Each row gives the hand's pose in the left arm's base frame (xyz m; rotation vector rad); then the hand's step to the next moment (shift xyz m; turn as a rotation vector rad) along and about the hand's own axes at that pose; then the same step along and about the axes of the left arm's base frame.
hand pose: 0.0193 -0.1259 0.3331 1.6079 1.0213 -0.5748
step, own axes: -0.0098 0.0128 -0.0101 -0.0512 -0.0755 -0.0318
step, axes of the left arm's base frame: 0.0044 0.0060 0.0175 -0.0947 0.0165 0.0100
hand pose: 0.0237 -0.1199 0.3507 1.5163 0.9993 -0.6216
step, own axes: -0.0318 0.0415 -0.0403 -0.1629 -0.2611 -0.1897
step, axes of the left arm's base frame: 0.0139 0.0321 0.0560 -0.3320 0.1377 0.0389
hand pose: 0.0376 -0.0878 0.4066 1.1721 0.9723 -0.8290
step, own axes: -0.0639 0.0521 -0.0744 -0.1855 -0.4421 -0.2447
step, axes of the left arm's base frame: 0.0108 0.0854 0.0702 -0.5152 0.1555 -0.0101
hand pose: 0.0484 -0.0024 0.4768 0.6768 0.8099 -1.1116
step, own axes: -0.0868 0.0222 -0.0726 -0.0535 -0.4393 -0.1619
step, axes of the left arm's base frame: -0.0145 0.1090 0.0347 -0.4646 0.0232 -0.0752
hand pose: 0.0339 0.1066 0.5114 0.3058 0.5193 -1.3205
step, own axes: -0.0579 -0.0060 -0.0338 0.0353 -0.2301 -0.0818
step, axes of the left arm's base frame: -0.0213 0.0638 0.0021 -0.2328 -0.0423 -0.0700
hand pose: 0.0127 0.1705 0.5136 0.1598 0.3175 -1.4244
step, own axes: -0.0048 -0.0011 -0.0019 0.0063 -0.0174 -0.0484
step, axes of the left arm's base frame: -0.0019 0.0049 -0.0002 -0.0223 0.0059 -0.0464
